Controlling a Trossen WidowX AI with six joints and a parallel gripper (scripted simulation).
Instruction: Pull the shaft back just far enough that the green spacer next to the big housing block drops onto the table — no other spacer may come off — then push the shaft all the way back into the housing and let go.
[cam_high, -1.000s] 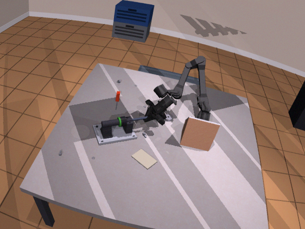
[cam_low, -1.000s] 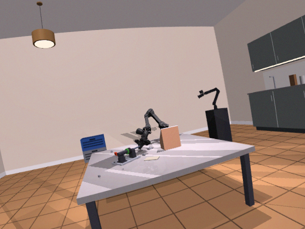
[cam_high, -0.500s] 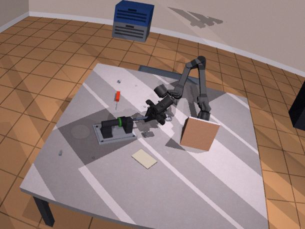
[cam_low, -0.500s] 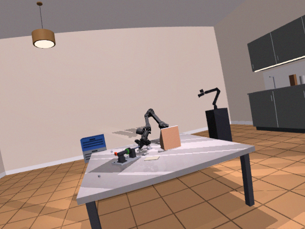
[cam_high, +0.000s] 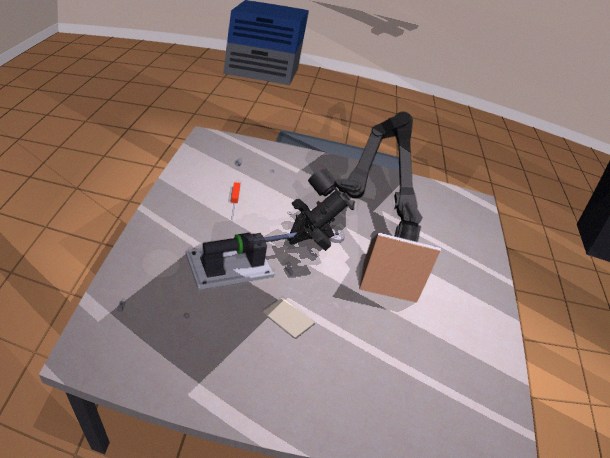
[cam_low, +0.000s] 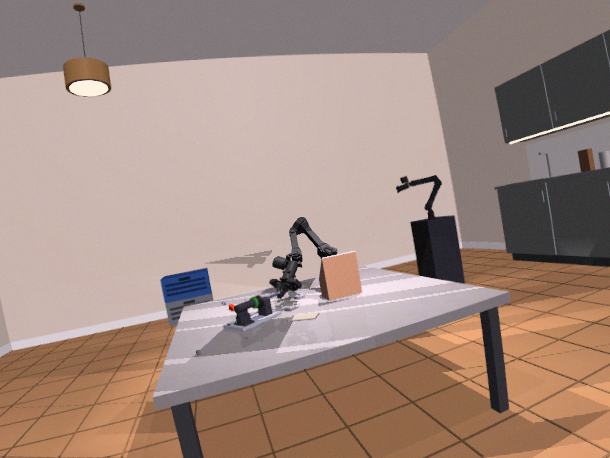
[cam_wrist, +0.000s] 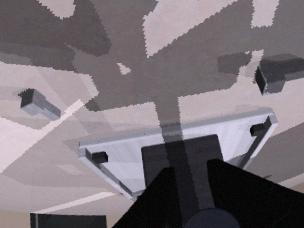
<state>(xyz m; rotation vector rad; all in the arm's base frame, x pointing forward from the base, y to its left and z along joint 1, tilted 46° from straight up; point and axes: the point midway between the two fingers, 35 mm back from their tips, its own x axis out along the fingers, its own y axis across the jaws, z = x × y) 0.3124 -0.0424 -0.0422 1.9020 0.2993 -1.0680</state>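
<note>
The thin shaft lies 50 mm ahead of my gripper tip, 40 mm to the left of it and 20 mm above it. From my gripper tip the other things lie so: green spacer: 130 mm ahead, 90 mm to the left, 20 mm above; beige card: 240 mm to the left, 60 mm behind, 50 mm below; toothed disc: 140 mm to the right, 130 mm behind, 50 mm below.
</note>
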